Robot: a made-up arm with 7 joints.
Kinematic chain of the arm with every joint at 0, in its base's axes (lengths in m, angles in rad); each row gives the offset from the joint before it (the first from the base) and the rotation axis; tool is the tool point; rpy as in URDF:
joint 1: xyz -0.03 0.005 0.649 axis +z
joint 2: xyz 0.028 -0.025 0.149 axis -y
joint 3: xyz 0 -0.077 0.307 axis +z
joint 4: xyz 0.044 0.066 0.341 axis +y
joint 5: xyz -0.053 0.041 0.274 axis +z
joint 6: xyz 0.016 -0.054 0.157 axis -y
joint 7: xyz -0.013 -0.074 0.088 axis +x
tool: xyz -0.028 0.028 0.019 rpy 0 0 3.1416
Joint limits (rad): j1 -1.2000..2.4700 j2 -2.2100..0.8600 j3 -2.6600..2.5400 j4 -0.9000..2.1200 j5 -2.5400..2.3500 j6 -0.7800..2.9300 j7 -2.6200..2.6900
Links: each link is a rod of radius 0.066 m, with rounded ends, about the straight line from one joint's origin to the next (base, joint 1, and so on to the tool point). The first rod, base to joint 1, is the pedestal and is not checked.
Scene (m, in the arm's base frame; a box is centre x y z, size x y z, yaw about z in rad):
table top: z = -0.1
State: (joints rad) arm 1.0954 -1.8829 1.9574 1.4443 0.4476 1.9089 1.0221
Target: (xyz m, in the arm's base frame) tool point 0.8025 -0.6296 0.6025
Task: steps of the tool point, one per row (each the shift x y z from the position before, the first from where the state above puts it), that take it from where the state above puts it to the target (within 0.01 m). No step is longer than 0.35 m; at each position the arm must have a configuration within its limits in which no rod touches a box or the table.
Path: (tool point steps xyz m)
1: 0.2488 -0.0321 -0.0058
2: 0.2389 -0.1125 -0.0065
3: 0.2014 -0.1888 -0.0073
4: 0.1385 -0.2511 -0.0082
5: 0.0559 -0.2909 -0.0090
6: -0.0380 -0.3022 -0.0098
7: -0.1325 -0.2815 -0.0103

